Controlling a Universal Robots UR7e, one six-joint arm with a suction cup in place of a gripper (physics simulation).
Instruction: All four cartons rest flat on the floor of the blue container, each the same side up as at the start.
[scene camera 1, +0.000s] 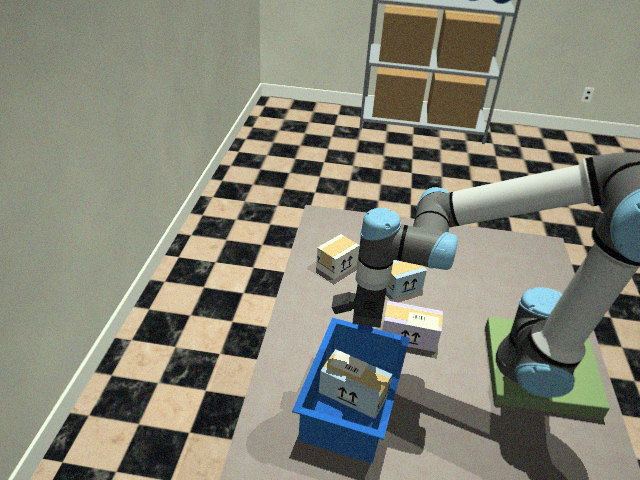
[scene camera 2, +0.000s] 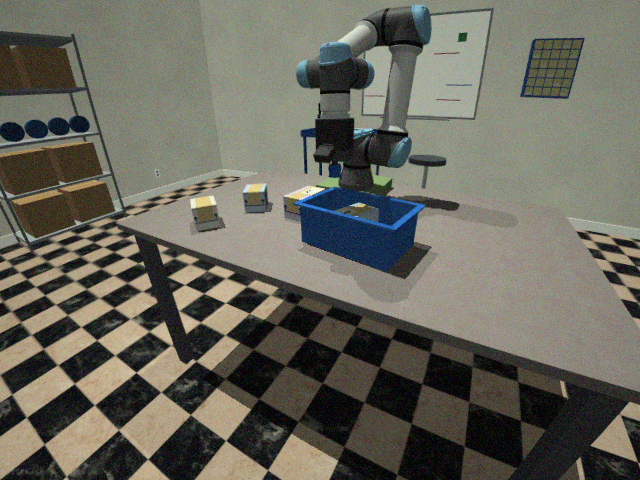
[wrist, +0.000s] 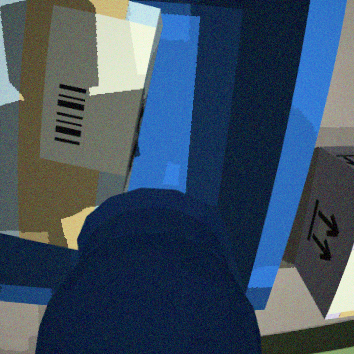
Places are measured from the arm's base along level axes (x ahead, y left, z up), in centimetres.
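Pixels of known places: hand, its tool point: (scene camera 1: 365, 328) (scene camera 2: 334, 176) (wrist: 154, 256); arm's base, origin of its link: (scene camera 2: 355, 184).
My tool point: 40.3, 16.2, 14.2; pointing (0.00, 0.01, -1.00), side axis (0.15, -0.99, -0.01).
Ahead of a thing's pixels: the offset from my tool point to its top centre, as dx, dy, dz. Level surfaces: height alone.
The blue container @(-0.1, +7.9, -6.5) (scene camera 1: 336, 439) (scene camera 2: 351, 237) (wrist: 300, 125) holds a pale-blue carton @(-0.1, +5.6, -9.3) (scene camera 1: 356, 387) (scene camera 2: 361, 210) (wrist: 115, 125), turned askew to the walls, label upward and arrows pointing up; whether its bottom lies fully flat is unclear. A lilac-edged carton @(-10.1, -19.5, -10.5) (scene camera 1: 413, 326) (scene camera 2: 299, 200) (wrist: 325, 225) stands on the table close beside the container. A light-blue carton @(-4.2, -39.6, -10.7) (scene camera 1: 408, 281) (scene camera 2: 255, 197) and a white carton @(+16.9, -41.9, -10.5) (scene camera 1: 337, 258) (scene camera 2: 204, 210) stand farther off, arrows up. My suction gripper (scene camera 1: 364, 328) (scene camera 2: 334, 170) (wrist: 155, 250) is open, holding nothing, above the container's end nearest the loose cartons.
The arm's base stands on a green plate (scene camera 1: 553, 403) (scene camera 2: 382, 184) on the table @(dz -18.5) (scene camera 1: 454, 454) (scene camera 2: 491, 289). A shelf rack (scene camera 1: 431, 68) (scene camera 2: 82, 87) with brown boxes stands by the wall. A stool (scene camera 2: 427, 160) and a whiteboard (scene camera 2: 454, 67) are behind the arm.
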